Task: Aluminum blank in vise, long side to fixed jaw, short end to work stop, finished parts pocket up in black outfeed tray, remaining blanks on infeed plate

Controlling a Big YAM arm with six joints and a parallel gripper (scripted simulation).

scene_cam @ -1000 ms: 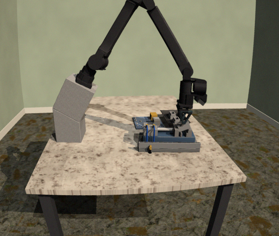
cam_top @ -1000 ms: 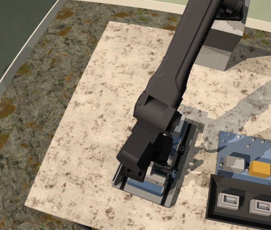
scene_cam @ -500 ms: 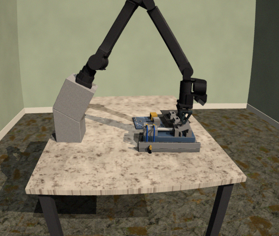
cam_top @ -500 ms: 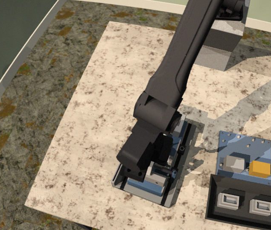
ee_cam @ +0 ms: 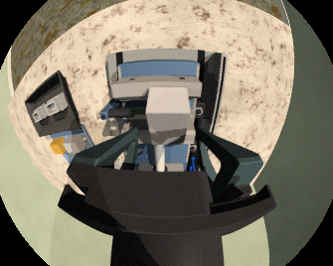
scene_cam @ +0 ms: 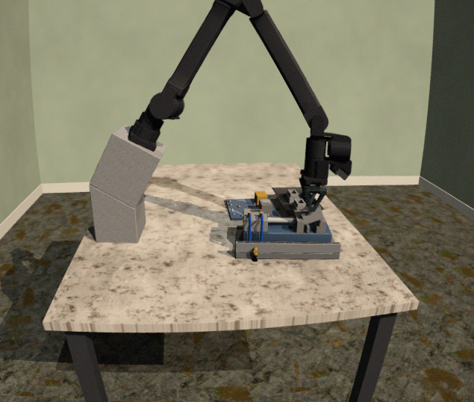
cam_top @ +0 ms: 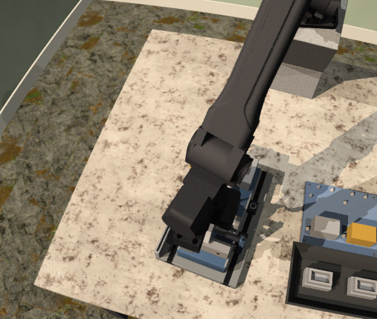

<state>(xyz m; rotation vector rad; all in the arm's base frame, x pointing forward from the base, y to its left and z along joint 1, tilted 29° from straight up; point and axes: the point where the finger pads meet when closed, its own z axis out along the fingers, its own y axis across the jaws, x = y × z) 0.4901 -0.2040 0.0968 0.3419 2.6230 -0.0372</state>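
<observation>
My hand is 6 cm above the fixed jaw and 4 cm short of it. From my hand the other things lie so: hosed end block 15 cm behind, 6 cm to the left, 6 cm below; then infeed plate 33 cm to the left, 13 cm below, 7 cm behind; then dark rail 10 cm below, 9 cm behind, 6 cm to the right.
</observation>
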